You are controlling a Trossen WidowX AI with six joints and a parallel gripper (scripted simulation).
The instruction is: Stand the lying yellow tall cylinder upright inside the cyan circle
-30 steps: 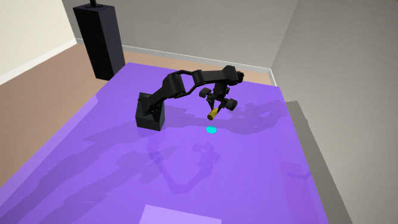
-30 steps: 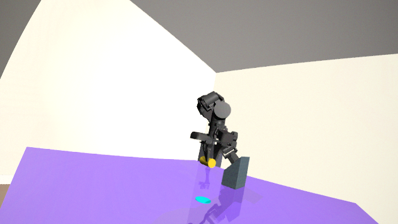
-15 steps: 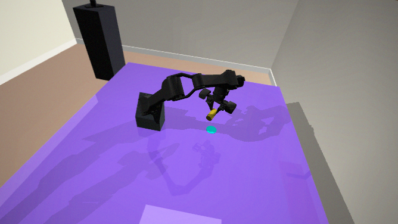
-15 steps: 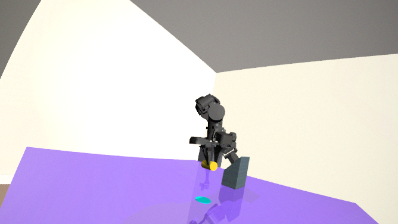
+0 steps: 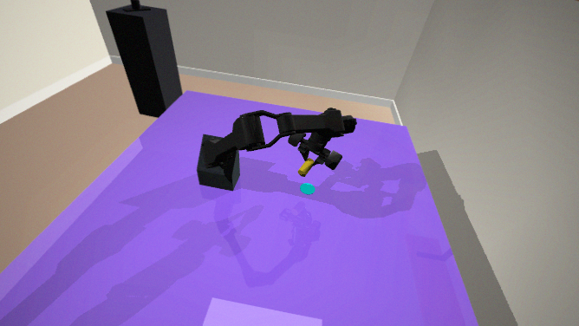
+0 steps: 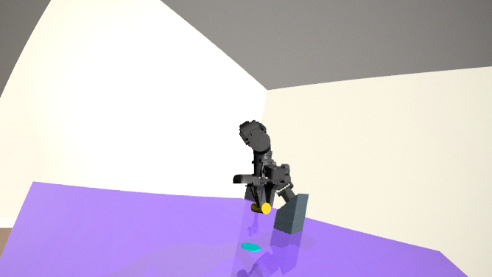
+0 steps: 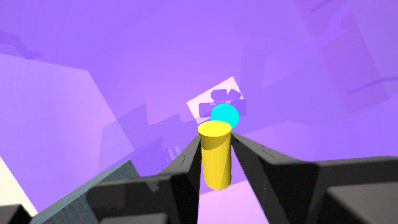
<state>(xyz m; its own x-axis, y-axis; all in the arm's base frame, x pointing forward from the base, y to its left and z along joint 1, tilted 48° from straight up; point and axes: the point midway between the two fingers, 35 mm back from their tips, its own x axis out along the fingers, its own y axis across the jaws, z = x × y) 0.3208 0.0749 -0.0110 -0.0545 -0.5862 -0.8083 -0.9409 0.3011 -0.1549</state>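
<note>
Now: the cyan circle 10 mm ahead of my gripper tip, 10 mm to the right of it and 130 mm below it. Also, from my gripper tip: yellow tall cylinder (10 mm behind, 20 mm to the right, 10 mm below).
</note>
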